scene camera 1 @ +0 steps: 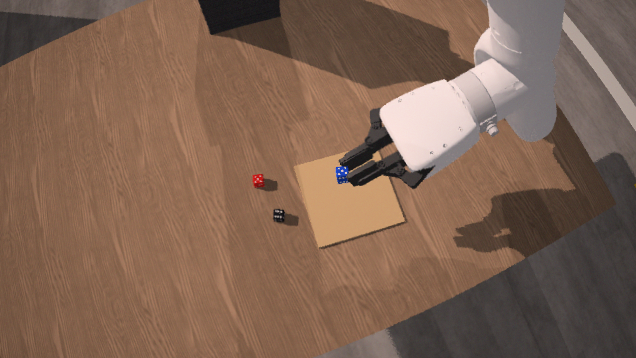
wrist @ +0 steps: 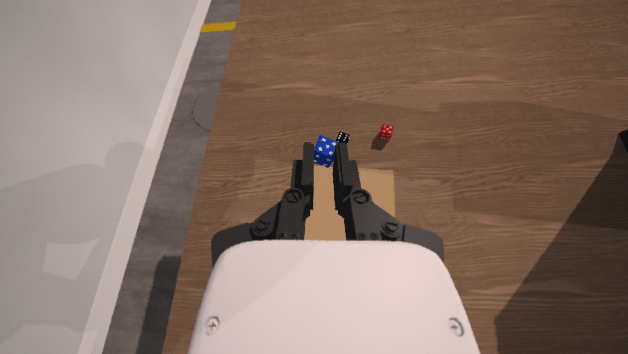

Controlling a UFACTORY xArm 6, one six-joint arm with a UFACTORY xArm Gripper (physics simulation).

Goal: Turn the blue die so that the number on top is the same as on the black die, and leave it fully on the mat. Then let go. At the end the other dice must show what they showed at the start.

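My gripper is shut on the blue die and holds it at the fingertips, in the air above the tan mat. The fingers are tilted, reaching toward the left in the scene view. The blue die is tilted, with white pips on the faces that show; which number faces up I cannot tell surely. The black die stands on the table left of the mat in the scene view, six on top. The red die stands near it, five on top.
A black box-like object stands at the top edge of the scene view. The wooden table carries the mat. The arm's shadow falls right of the mat in the scene view, near the table's edge.
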